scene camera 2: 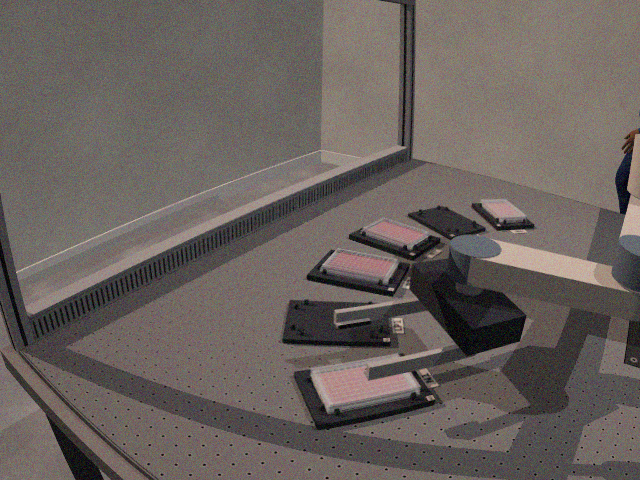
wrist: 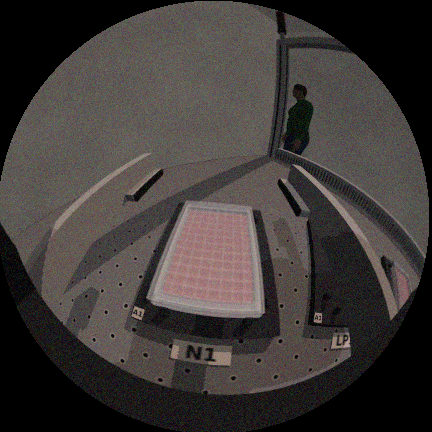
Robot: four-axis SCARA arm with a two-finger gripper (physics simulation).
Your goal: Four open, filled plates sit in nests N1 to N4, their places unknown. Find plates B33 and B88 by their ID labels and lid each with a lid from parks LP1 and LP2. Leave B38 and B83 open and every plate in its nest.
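Places are measured from the arm's base along level axes (x ahead, y left, z up), in metres.
Pixels of known places: gripper, between the fingertips: (scene camera 2: 350, 343) (wrist: 220, 164).
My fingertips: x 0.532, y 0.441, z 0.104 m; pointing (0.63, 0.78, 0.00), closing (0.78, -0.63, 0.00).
Observation:
Behind a point stands the place of what it marks.
My gripper (scene camera 2: 364, 345) @(x 0.532, y 0.441, z 0.104 m) (wrist: 220, 164) @(x 0.532, y 0.441, z 0.104 m) is open and empty, its fingers above and either side of the pink-filled plate (scene camera 2: 351, 387) @(x 0.520, y 0.450, z 0.041 m) (wrist: 215, 255) @(x 0.508, y 0.407, z 0.041 m) in nest N1 (scene camera 2: 372, 415) @(x 0.476, y 0.467, z 0.023 m) (wrist: 210, 327) @(x 0.474, y 0.361, z 0.025 m). A clear lid (wrist: 210, 308) @(x 0.480, y 0.372, z 0.041 m) appears to sit over that plate, apart from the fingers. The black lid park (scene camera 2: 320, 325) @(x 0.657, y 0.323, z 0.023 m) (wrist: 332, 321) @(x 0.560, y 0.280, z 0.023 m) beside N1 shows no lid; its label reads LP in the wrist view. Two filled plates (scene camera 2: 361, 266) @(x 0.700, y 0.130, z 0.036 m) (scene camera 2: 397, 232) @(x 0.718, y -0.047, z 0.039 m) sit in the middle nests, another plate (scene camera 2: 502, 209) @(x 0.560, y -0.356, z 0.041 m) in the far nest. Their lid state and all plate ID labels are unclear.
The other park (scene camera 2: 445, 220) @(x 0.674, y -0.222, z 0.023 m) is bare, between the far nest and a middle nest. The dark gripper body (scene camera 2: 480, 315) @(x 0.390, y 0.372, z 0.156 m) hangs right of the near nests. A slotted rail (scene camera 2: 222, 235) @(x 1.004, y 0.181, z 0.036 m) runs behind them. A person (wrist: 300, 120) stands beyond the frame post (wrist: 279, 100) @(x 1.003, y 0.697, z 0.272 m).

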